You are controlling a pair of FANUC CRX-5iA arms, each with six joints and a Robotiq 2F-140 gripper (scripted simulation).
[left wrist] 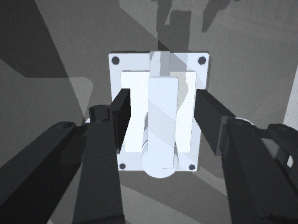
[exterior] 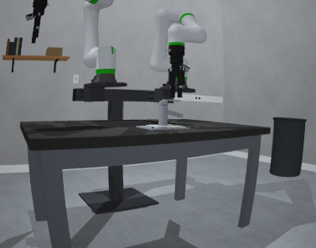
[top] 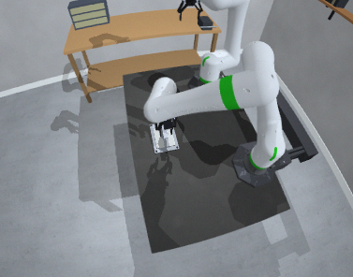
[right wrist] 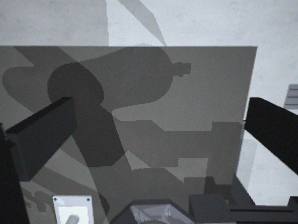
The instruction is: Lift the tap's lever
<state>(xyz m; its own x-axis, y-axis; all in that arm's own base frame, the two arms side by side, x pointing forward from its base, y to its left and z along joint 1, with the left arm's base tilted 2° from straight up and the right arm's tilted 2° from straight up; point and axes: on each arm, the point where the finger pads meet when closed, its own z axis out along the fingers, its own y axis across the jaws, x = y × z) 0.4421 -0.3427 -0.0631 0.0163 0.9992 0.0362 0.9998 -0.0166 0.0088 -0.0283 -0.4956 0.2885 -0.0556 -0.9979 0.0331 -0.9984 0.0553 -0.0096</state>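
Observation:
My left gripper is now 5 cm above the lever and 3 cm to the left of it. The rest, counted from my left hand: tap (9 cm below, 6 cm to the right, 1 cm behind); then white base plate (19 cm below, 8 cm to the right, 1 cm behind).

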